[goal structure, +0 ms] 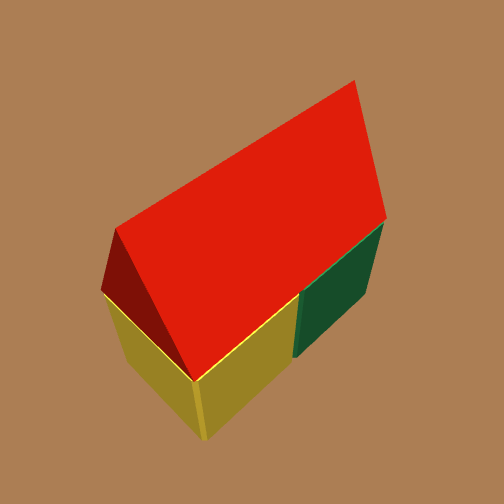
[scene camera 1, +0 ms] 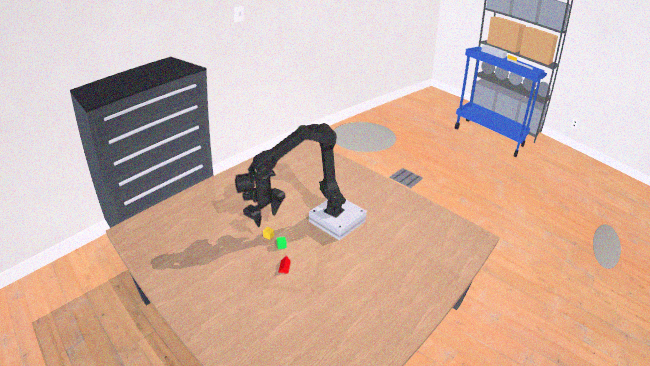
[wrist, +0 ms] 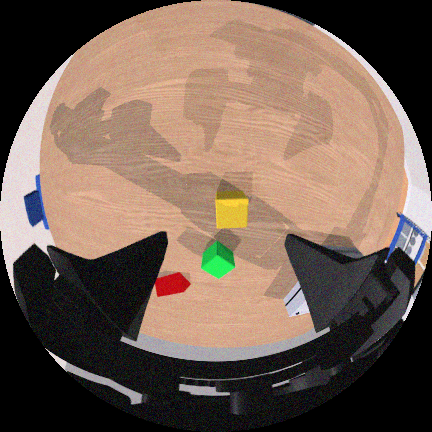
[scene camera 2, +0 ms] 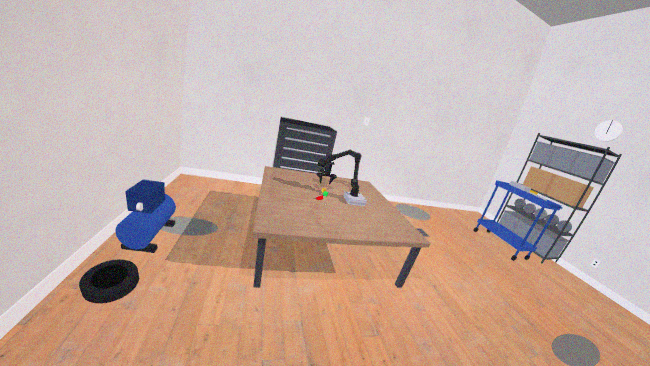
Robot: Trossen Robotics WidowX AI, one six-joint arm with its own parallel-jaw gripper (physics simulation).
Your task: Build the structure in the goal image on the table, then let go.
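Places are measured from the arm's base along level axes (x ahead, y left, z up), in centimetres.
Where they show: gripper, between the fingertips: (scene camera 1: pixel 266 221) (wrist: pixel 228 239) (scene camera 2: pixel 324 183); arm's base, origin of its link: (scene camera 1: pixel 334 210) (scene camera 2: pixel 353 195).
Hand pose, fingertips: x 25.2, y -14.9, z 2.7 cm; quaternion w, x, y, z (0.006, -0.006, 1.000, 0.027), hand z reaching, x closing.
Observation:
Each offset is from my fingertips to the top centre of the thing. Level surfaces: height alone.
A yellow cube {dy +0.2, dx -0.7, dz -5.0 cm} (scene camera 1: pixel 268 233) (scene camera 2: pixel 324 190) (wrist: pixel 231 213) sits on the table {dz -8.3 cm} (scene camera 1: pixel 350 300) (scene camera 2: pixel 300 220) (wrist: pixel 150 50). A green cube {dy +7.9, dx +0.3, dz -5.0 cm} (scene camera 1: pixel 281 243) (scene camera 2: pixel 325 194) (wrist: pixel 218 262) stands close by, apart from it. A red block {dy +15.7, dx +8.9, dz -5.4 cm} (scene camera 1: pixel 284 265) (scene camera 2: pixel 319 198) (wrist: pixel 171 285) with a pointed end lies beyond the green cube, apart from both; in the wrist view it is beside the left finger. My gripper (scene camera 1: pixel 266 219) (scene camera 2: pixel 326 183) (wrist: pixel 228 239) is open and empty, above the table near the yellow cube.
The arm's white base (scene camera 1: pixel 339 220) (scene camera 2: pixel 355 198) stands on the table, to the right of the cubes in the scene views. A dark drawer cabinet (scene camera 1: pixel 150 145) (scene camera 2: pixel 306 147) stands behind the table. A blue cart (scene camera 1: pixel 500 124) (scene camera 2: pixel 507 235) stands away on the floor.

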